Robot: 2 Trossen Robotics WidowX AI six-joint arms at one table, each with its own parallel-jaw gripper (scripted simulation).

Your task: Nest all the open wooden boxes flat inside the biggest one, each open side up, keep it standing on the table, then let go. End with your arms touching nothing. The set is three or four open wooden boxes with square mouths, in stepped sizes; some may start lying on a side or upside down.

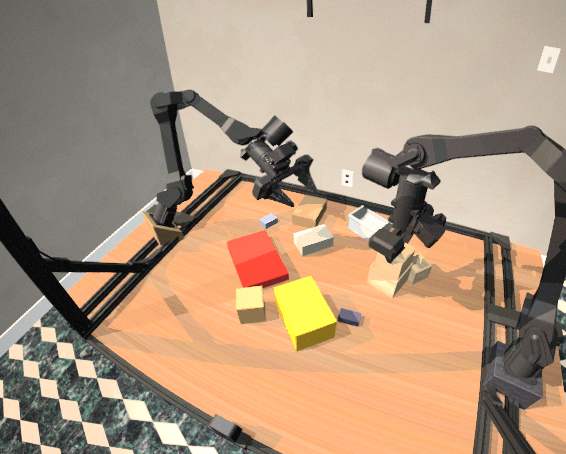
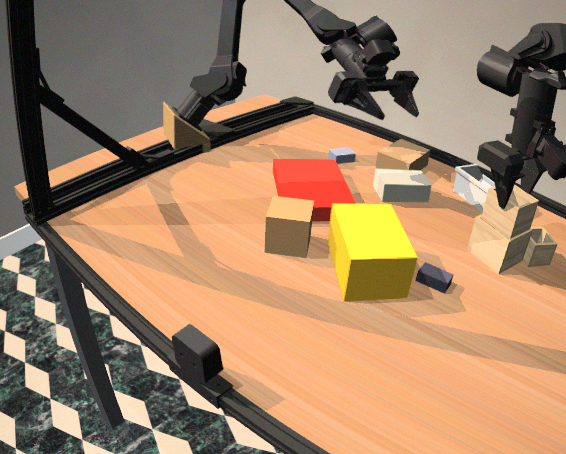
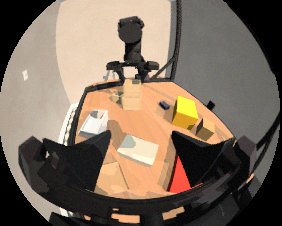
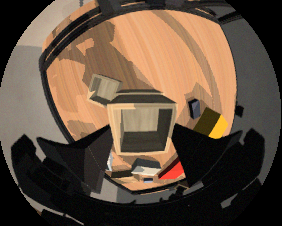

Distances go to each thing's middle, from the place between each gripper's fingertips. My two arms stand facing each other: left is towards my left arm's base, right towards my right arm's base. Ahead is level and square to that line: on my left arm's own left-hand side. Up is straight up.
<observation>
I see my right gripper 6 cm above the middle-sized wooden box [image 2: 516, 218]. From my right hand the other things lie so: biggest wooden box [image 2: 499, 253] (12 cm below); then dark block [image 2: 429, 275] (14 cm behind, 13 cm below, 5 cm to the left); then smallest wooden box [image 4: 101, 91] (12 cm below, 6 cm ahead, 5 cm to the right).
Right now my left hand is 140 mm above the pale block [image 2: 391, 185], 60 mm to the left of it and 10 mm past it. The rest, counted from my left hand: red block [image 2: 320, 180] 150 mm behind, 140 mm below, 40 mm to the left; then white tray [image 2: 474, 190] 170 mm to the right, 130 mm below, 120 mm ahead; then tan block [image 2: 401, 155] 140 mm below, 90 mm ahead, 10 mm to the left.
</observation>
